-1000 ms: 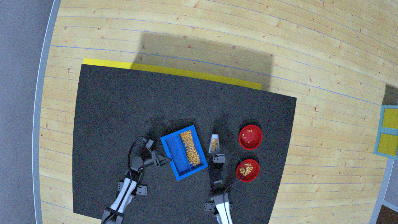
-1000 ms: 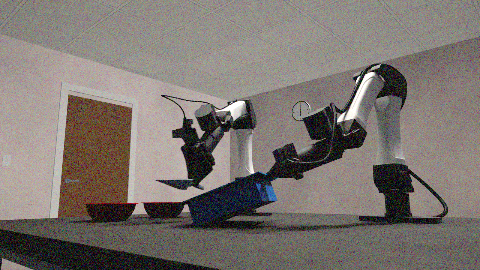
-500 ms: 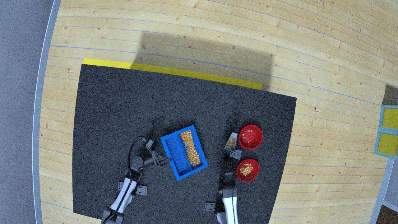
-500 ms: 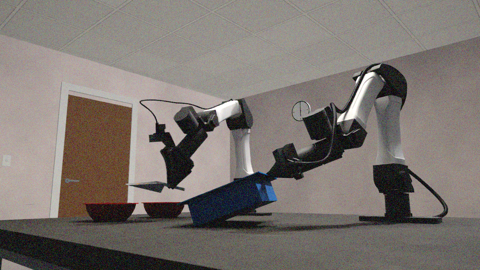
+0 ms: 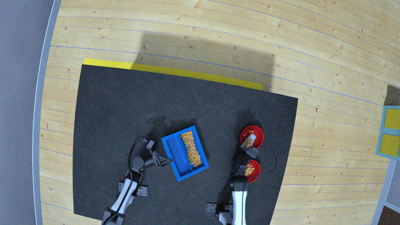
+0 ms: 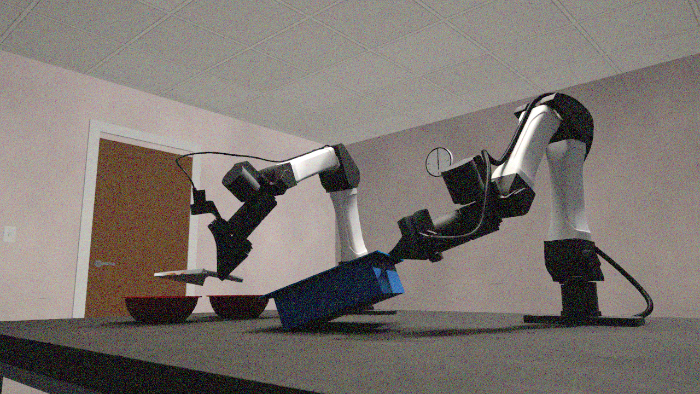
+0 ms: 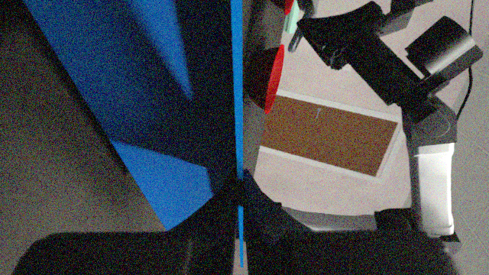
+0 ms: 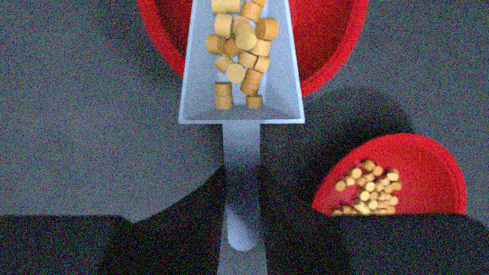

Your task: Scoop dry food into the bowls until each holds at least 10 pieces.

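Now: left hand 7 cm to the left of the blue box, 5 cm short of it and 5 cm above it. Round my left hand: grey scoop: 40 cm to the right, 17 cm ahead, 3 cm below.
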